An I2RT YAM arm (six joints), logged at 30 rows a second.
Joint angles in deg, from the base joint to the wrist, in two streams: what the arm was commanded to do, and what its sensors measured. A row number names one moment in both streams.
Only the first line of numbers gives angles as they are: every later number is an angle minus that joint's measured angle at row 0.
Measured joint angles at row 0:
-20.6, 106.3, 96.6, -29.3, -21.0, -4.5
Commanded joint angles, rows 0 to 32:
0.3, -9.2, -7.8, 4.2, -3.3, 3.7
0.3, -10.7, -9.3, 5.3, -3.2, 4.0
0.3, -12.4, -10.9, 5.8, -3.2, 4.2
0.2, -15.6, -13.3, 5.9, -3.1, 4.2
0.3, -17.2, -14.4, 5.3, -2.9, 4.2
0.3, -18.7, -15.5, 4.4, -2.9, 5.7
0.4, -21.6, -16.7, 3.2, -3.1, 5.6
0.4, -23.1, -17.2, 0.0, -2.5, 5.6
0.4, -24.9, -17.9, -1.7, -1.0, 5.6
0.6, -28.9, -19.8, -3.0, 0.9, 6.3
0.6, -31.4, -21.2, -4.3, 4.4, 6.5
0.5, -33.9, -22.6, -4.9, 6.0, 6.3
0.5, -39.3, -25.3, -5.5, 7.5, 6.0
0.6, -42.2, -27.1, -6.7, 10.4, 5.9
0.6, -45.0, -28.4, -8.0, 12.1, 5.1
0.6, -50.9, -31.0, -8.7, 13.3, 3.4
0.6, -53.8, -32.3, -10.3, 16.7, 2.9
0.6, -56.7, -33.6, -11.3, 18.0, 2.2
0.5, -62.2, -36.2, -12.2, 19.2, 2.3
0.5, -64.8, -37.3, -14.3, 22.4, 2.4
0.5, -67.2, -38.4, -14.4, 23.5, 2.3
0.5, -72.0, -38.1, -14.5, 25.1, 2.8
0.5, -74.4, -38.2, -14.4, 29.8, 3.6
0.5, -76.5, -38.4, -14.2, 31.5, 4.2
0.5, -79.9, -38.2, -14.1, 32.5, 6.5
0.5, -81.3, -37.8, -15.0, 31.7, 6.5
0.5, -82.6, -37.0, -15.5, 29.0, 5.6
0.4, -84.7, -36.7, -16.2, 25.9, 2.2
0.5, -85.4, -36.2, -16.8, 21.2, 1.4
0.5, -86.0, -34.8, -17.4, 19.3, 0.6
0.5, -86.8, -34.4, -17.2, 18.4, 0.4
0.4, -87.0, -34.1, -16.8, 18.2, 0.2
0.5, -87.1, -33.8, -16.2, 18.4, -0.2
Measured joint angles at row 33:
0.3, -86.9, -35.7, -15.6, 21.6, 2.0
